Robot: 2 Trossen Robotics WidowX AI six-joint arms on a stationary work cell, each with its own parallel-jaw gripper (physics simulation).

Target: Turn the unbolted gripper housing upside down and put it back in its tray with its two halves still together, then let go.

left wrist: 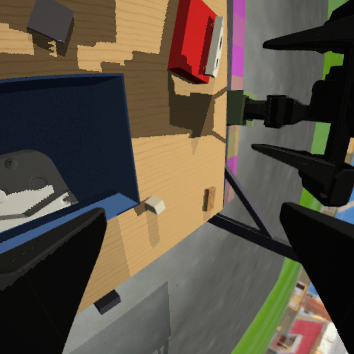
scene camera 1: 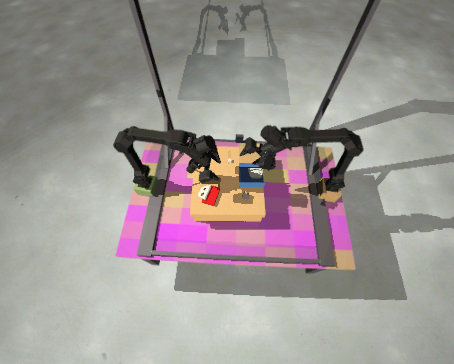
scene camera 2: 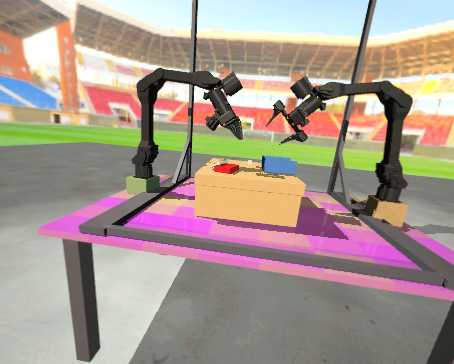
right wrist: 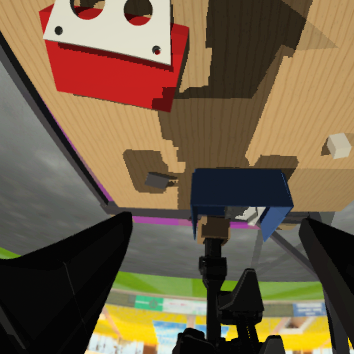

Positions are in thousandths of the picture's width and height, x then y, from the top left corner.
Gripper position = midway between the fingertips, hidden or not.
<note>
The left gripper (scene camera 2: 600,372) is open, holding nothing. Also in view: a red housing half (right wrist: 216,196). The right gripper (scene camera 2: 532,383) is open and holds nothing. Further things: a blue tray (left wrist: 227,343) and a wooden block (left wrist: 501,360).
The red housing half is seen too in the left wrist view (left wrist: 541,106). The left gripper shows as well in the left wrist view (left wrist: 549,603) and in the right wrist view (right wrist: 736,838). The right gripper shows as well in the left wrist view (left wrist: 727,275) and in the right wrist view (right wrist: 614,631).
</note>
